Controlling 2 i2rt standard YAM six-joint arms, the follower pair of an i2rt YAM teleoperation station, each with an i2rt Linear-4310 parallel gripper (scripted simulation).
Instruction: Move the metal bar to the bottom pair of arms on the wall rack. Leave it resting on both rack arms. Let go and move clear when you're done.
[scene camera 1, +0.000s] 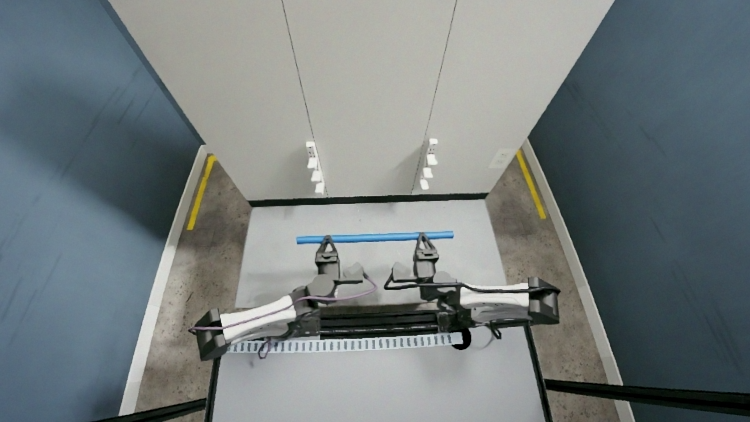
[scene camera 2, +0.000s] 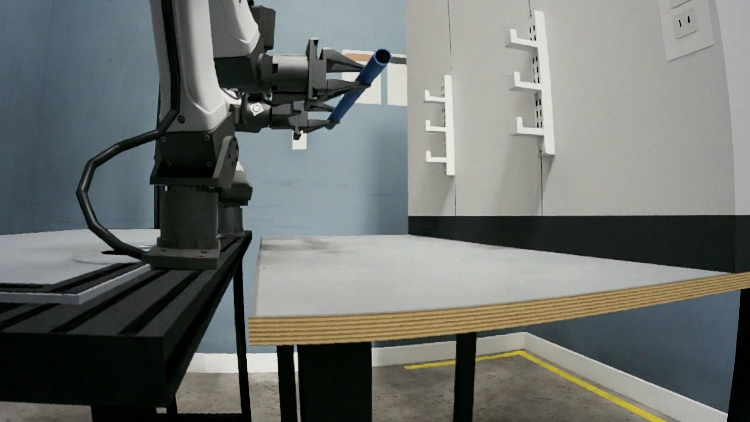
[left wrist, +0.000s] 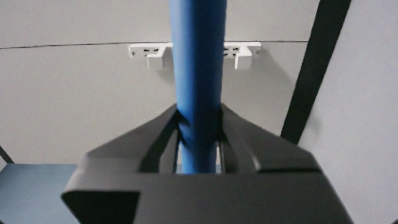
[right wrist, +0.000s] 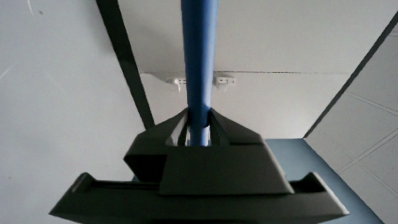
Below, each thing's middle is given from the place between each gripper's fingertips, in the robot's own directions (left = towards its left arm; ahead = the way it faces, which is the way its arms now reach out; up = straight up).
Labels:
My right hand is 15 cm to the right of the blue metal bar (scene camera 2: 382, 57).
My left gripper is now 15 cm to the left of the blue metal bar.

